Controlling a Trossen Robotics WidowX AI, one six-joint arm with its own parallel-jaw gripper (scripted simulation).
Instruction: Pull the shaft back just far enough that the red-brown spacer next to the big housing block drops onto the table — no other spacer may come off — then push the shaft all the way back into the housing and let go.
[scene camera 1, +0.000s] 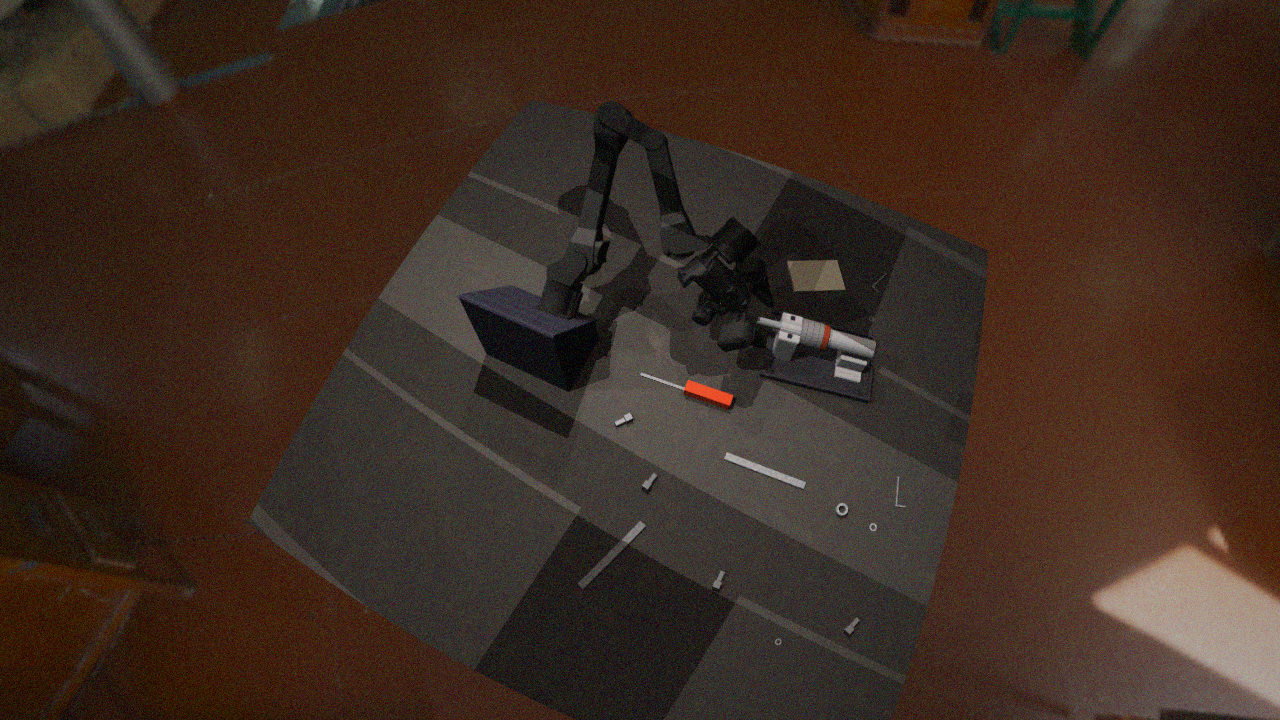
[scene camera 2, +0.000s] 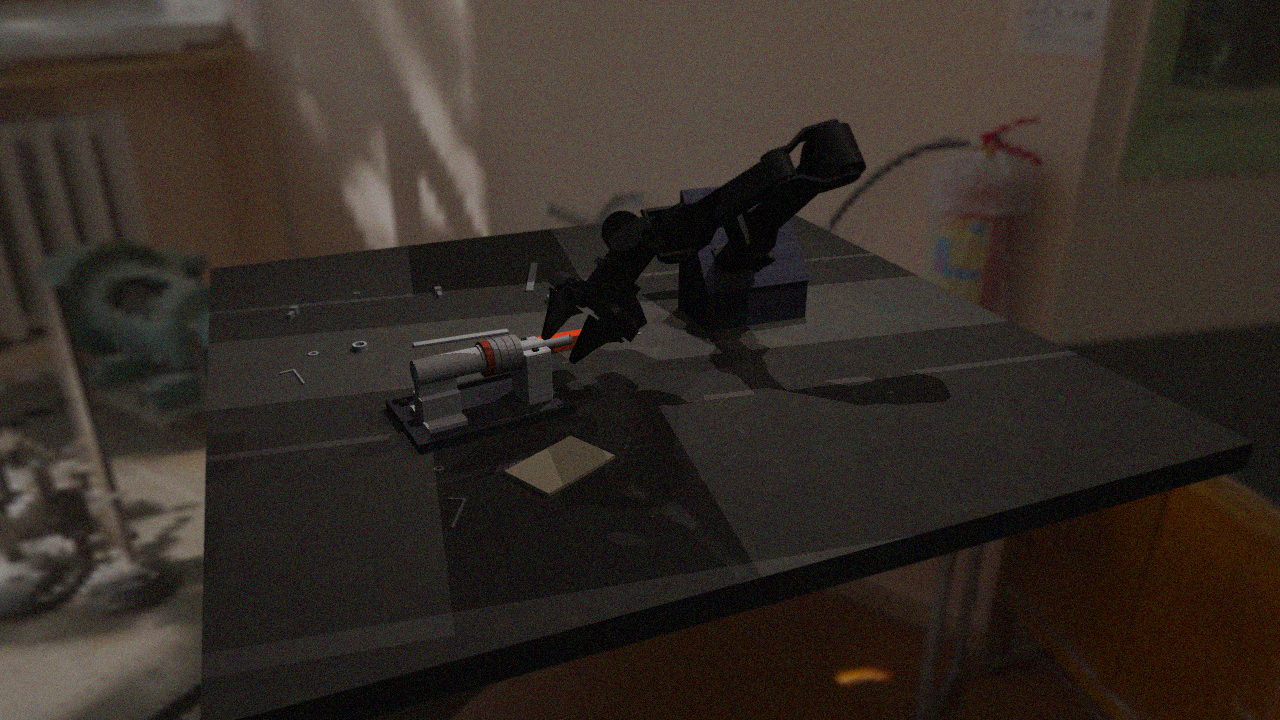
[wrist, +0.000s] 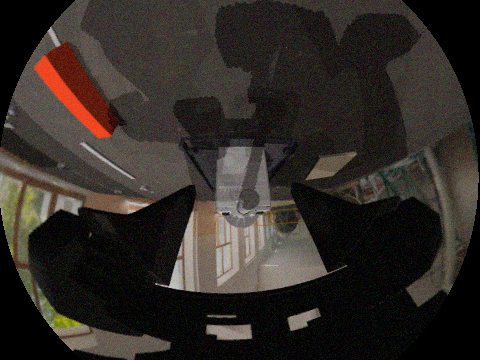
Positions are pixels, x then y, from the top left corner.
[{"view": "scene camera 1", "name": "my gripper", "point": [768, 326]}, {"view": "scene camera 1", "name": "orange-handled screwdriver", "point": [695, 390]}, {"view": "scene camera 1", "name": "beige card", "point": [817, 276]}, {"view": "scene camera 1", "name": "housing block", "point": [845, 369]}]
